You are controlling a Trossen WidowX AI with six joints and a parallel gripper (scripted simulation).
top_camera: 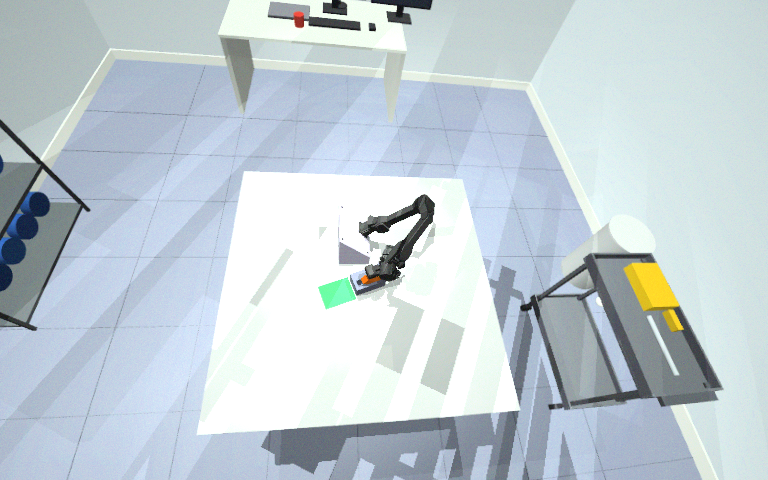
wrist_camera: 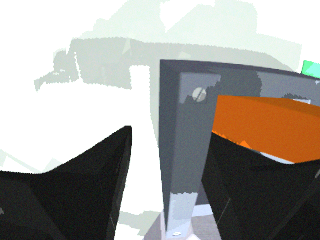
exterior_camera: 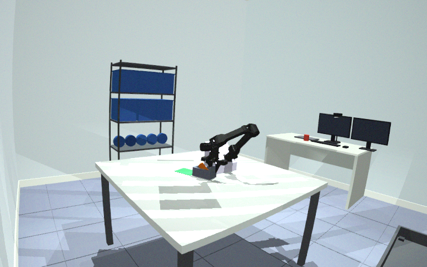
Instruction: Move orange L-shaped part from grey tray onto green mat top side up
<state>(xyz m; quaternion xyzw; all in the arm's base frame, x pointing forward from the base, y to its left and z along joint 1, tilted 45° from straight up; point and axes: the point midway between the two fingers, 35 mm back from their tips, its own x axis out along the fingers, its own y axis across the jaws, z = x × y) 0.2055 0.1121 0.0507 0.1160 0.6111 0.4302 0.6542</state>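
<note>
Right now the orange L-shaped part is 20 mm ahead of my gripper tip, 50 mm to the right of it and 10 mm below it. The rest, counted from my gripper tip: green mat (100 mm ahead, 210 mm to the right, 60 mm below).
</note>
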